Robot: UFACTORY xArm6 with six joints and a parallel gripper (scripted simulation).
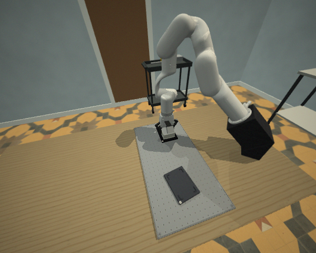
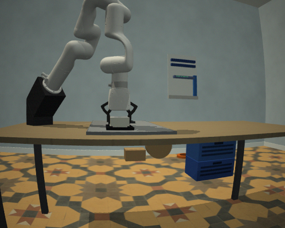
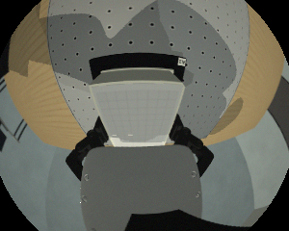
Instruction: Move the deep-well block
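Now: the white deep-well block right at my hand. The rest, counted from my hand: white corner mark: 7 cm ahead, 6 cm to the left, 2 cm below; then black plate nest N1: 35 cm to the left, 15 cm ahead, 3 cm below; then black plate nest N2: 3 cm below.
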